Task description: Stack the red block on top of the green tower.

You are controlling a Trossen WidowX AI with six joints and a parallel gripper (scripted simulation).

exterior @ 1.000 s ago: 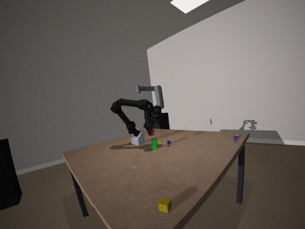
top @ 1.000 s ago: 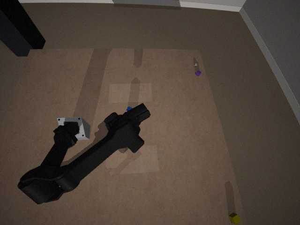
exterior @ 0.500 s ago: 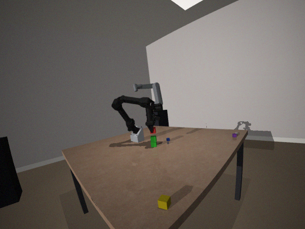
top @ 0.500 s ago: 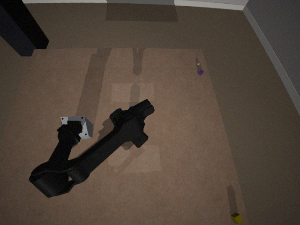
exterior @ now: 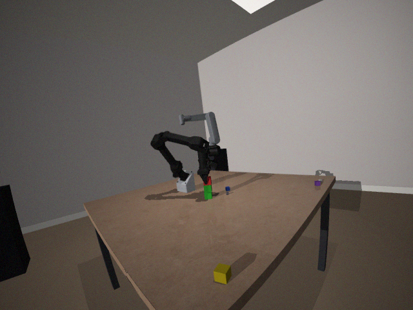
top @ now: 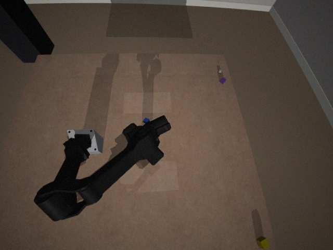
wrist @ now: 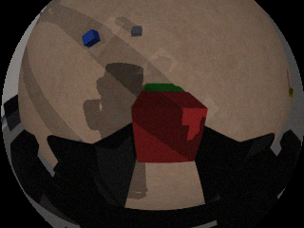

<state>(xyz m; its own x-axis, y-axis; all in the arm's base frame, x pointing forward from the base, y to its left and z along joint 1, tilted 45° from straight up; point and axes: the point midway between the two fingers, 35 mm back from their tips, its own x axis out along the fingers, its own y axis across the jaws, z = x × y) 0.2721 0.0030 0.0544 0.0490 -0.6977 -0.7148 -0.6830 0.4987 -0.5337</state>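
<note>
Now: gripper tip 1 cm to the right of the red block, 1 cm below it and 1 cm short of it. The rest, counted from my gripper tip: blue block (17 cm to the left, 8 cm below); then dark block (11 cm to the left, 9 cm below, 6 cm ahead); then yellow block (52 cm ahead, 42 cm to the right, 8 cm below).
</note>
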